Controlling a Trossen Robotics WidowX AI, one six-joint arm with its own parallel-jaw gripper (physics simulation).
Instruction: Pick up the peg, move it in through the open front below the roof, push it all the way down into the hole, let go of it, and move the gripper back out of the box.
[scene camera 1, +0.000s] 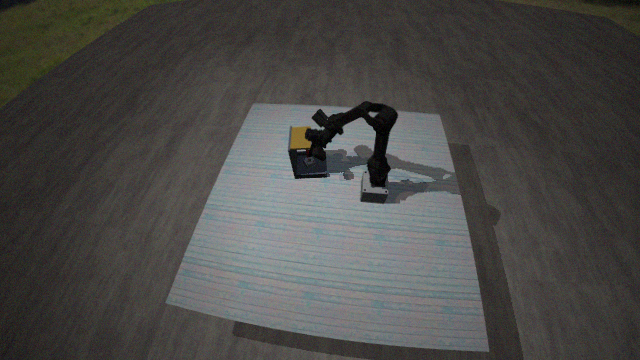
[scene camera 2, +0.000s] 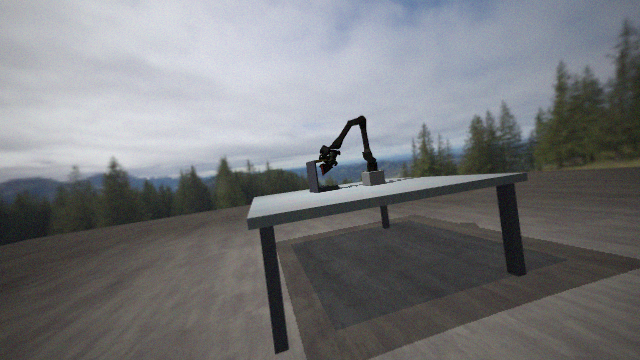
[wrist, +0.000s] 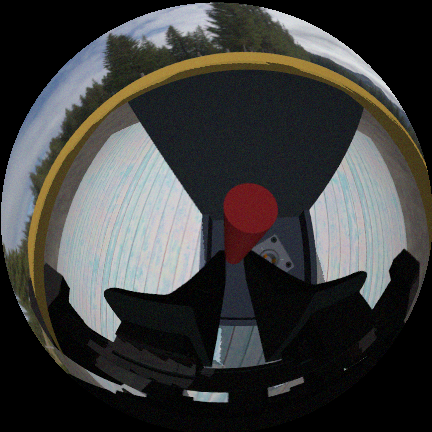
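The gripper carries a red peg, and the red peg is clear of everything else.
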